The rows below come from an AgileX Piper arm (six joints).
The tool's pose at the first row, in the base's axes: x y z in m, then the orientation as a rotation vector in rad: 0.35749, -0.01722, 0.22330, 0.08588, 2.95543, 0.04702
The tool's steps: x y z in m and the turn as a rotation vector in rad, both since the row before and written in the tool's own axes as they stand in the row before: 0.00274, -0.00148, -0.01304, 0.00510, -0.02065, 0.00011; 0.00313, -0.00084, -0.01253, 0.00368, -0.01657, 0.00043; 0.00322, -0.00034, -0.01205, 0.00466, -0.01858, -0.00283; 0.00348, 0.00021, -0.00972, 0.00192, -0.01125, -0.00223; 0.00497, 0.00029, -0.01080, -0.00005, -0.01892, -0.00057; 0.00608, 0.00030, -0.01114, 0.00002, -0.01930, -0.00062; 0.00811, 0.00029, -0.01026, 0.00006, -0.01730, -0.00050; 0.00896, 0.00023, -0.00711, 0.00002, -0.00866, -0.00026
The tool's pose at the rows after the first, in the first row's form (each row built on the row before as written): 0.35232, -0.01887, 0.23556, 0.08670, 2.93503, 0.03838; 0.34665, -0.01977, 0.24716, 0.08778, 2.91862, 0.03217; 0.34084, -0.02009, 0.25820, 0.08426, 2.90033, 0.02397; 0.33516, -0.01977, 0.26682, 0.08124, 2.88923, 0.02026; 0.32768, -0.01927, 0.27605, 0.08017, 2.87034, 0.01936; 0.31887, -0.01869, 0.28517, 0.07904, 2.85107, 0.01834; 0.30819, -0.01799, 0.29270, 0.07812, 2.83380, 0.01738; 0.29753, -0.01729, 0.29678, 0.07765, 2.82515, 0.01692
